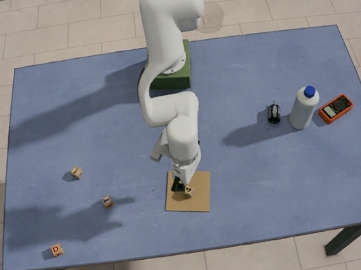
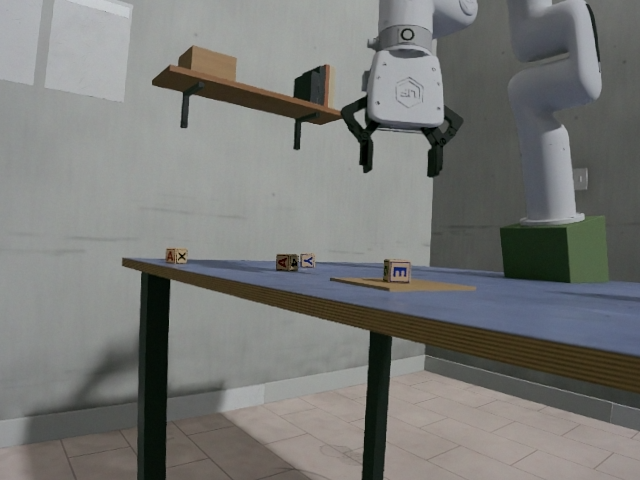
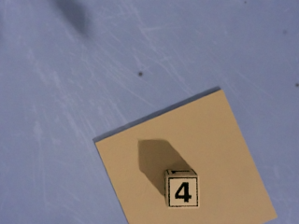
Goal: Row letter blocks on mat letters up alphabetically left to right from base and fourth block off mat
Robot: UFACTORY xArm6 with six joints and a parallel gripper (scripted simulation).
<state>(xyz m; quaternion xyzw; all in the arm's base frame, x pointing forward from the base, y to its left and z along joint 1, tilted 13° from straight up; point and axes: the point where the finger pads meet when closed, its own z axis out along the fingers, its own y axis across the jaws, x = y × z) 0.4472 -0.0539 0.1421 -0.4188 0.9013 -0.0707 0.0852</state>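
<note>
Right now my hand is 1 cm past the tan mat and 16 cm above it. Round my hand: black object (20 cm behind, 38 cm to the left, 14 cm below); then wooden block (8 cm ahead, 46 cm to the right, 14 cm below); then orange multimeter (15 cm behind, 60 cm to the left, 14 cm below).
</note>
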